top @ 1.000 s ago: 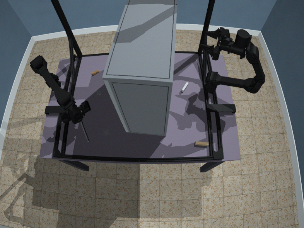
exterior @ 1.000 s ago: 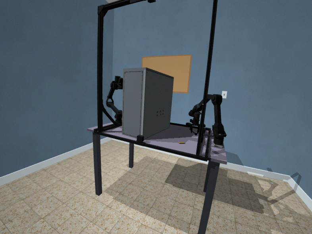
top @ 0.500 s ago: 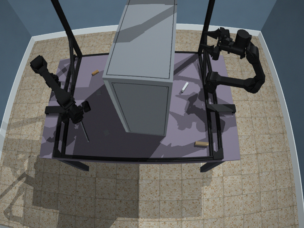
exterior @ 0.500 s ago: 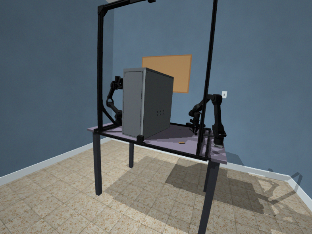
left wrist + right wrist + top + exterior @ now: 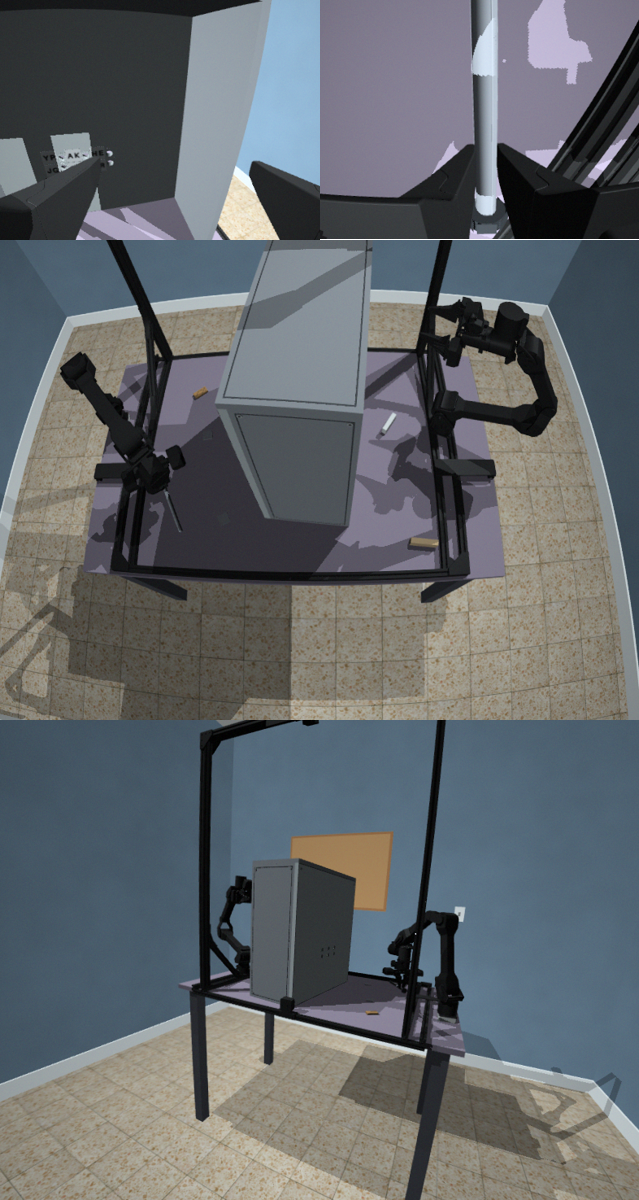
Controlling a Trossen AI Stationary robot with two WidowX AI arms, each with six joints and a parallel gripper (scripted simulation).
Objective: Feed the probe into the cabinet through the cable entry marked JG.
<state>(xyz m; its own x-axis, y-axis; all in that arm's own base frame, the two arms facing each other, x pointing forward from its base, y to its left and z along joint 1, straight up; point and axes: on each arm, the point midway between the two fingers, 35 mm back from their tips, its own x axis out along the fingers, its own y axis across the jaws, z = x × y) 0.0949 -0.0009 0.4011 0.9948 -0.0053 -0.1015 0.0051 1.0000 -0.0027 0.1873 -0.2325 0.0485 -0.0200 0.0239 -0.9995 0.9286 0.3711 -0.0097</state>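
My right gripper is now 5 cm short of the probe, 4 cm above it and 3 cm to the right of it. The rest, counted from my right hand: wooden block: 73 cm to the left, 14 cm ahead, 6 cm below; then white block: 65 cm to the left, 21 cm behind, 6 cm below; then JG mark: 33 cm to the left, 11 cm above, 8 cm behind.
The probe lies 69 cm to the right of my left hand, 39 cm below it and 29 cm ahead of it. Round my left hand: wooden block: 41 cm below, 38 cm ahead, 2 cm to the left; then white block: 41 cm below, 7 cm to the right, 3 cm ahead; then JG mark: 38 cm to the right, 25 cm below, 16 cm ahead.
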